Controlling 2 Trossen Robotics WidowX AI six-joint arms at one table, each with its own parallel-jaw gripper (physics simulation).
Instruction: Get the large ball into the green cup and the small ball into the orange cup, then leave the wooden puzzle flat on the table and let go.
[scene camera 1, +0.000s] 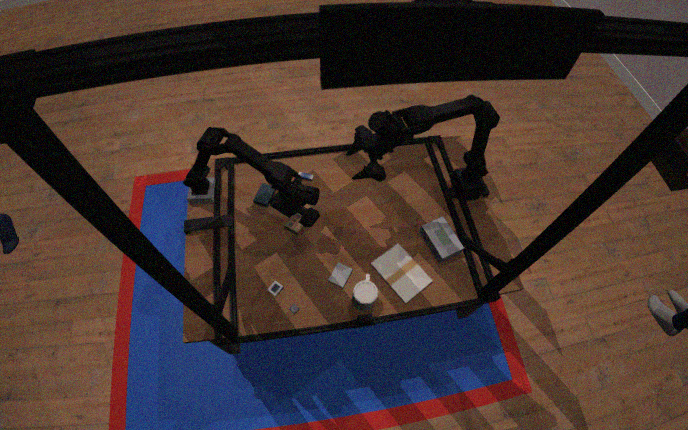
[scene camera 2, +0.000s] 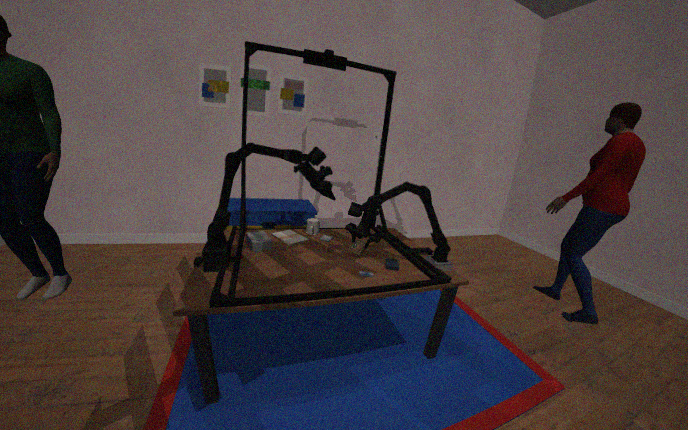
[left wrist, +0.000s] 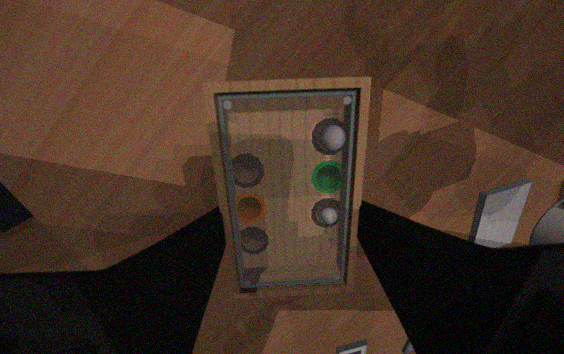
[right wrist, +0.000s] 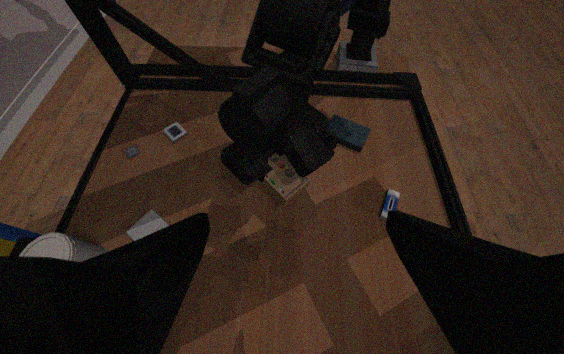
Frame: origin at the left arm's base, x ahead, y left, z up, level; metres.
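Where they show: left gripper, fingertip midpoint: (scene camera 1: 298, 222) (scene camera 2: 358, 246) (left wrist: 289, 209) (right wrist: 274, 170); right gripper, fingertip midpoint: (scene camera 1: 349, 166) (scene camera 2: 331, 197) (right wrist: 298, 220); left arm's base at its link origin: (scene camera 1: 200, 187) (scene camera 2: 439, 259) (right wrist: 358, 52); right arm's base at its link origin: (scene camera 1: 470, 177) (scene camera 2: 216, 246).
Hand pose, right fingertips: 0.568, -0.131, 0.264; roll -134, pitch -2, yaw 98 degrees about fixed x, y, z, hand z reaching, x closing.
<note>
Things, the pixels of their top centre, and the offset from my right fingertips, as dx, dy, dz. "spot": a spot on its surface instead.
- wooden puzzle at its top centre: (left wrist: 299, 217) (right wrist: 277, 166) (scene camera 1: 299, 217) (scene camera 2: 358, 243) -0.172, -0.034, -0.245
- large ball at its top centre: (left wrist: 338, 140) -0.136, -0.025, -0.260
- green cup at a spot on its surface: (left wrist: 327, 177) spot: -0.152, -0.034, -0.255
- small ball at its top centre: (left wrist: 332, 220) -0.164, -0.059, -0.260
- orange cup at a spot on its surface: (left wrist: 251, 209) spot: -0.189, -0.022, -0.260
- dark blue-green box at its top centre: (right wrist: 347, 130) (scene camera 1: 264, 193) (scene camera 2: 392, 262) -0.313, +0.105, -0.287
- blue-white item at its top centre: (right wrist: 390, 203) (scene camera 1: 305, 175) -0.150, +0.188, -0.293
- white mug at a spot on its surface: (scene camera 1: 365, 292) spot: +0.037, -0.336, -0.221
- open book at its top centre: (scene camera 1: 401, 271) (scene camera 2: 289, 236) +0.182, -0.244, -0.296
- thick book at its top centre: (scene camera 1: 442, 236) (scene camera 2: 258, 236) +0.345, -0.133, -0.256
- pale square at a spot on its surface: (scene camera 1: 340, 274) spot: -0.036, -0.240, -0.299
- small framed piece at its top centre: (right wrist: 174, 131) (scene camera 1: 275, 288) -0.264, -0.280, -0.299
The wooden puzzle (left wrist: 290, 85) (scene camera 1: 294, 224) (right wrist: 286, 187) is a shallow clear-covered box. My left gripper (left wrist: 289, 209) (scene camera 1: 296, 216) is shut on its long sides; its height over the table is hard to tell. In the left wrist view, the large ball (left wrist: 335, 136) sits in the dark cup above the green cup (left wrist: 327, 177). The small ball (left wrist: 329, 214) sits in the dark cup below it. The orange cup (left wrist: 251, 209) at the left holds no ball, nor does the green one. My right gripper (right wrist: 298, 220) (scene camera 1: 351, 164) is open and empty, above the table and apart from the puzzle.
A dark blue-green box (scene camera 1: 263, 194) (right wrist: 349, 132) and a blue-white item (scene camera 1: 305, 175) (right wrist: 390, 203) lie near the left arm. A white mug (scene camera 1: 365, 292), an open book (scene camera 1: 401, 272), a thick book (scene camera 1: 442, 237), a pale square (scene camera 1: 340, 274) and a small framed piece (scene camera 1: 275, 288) are farther off.
</note>
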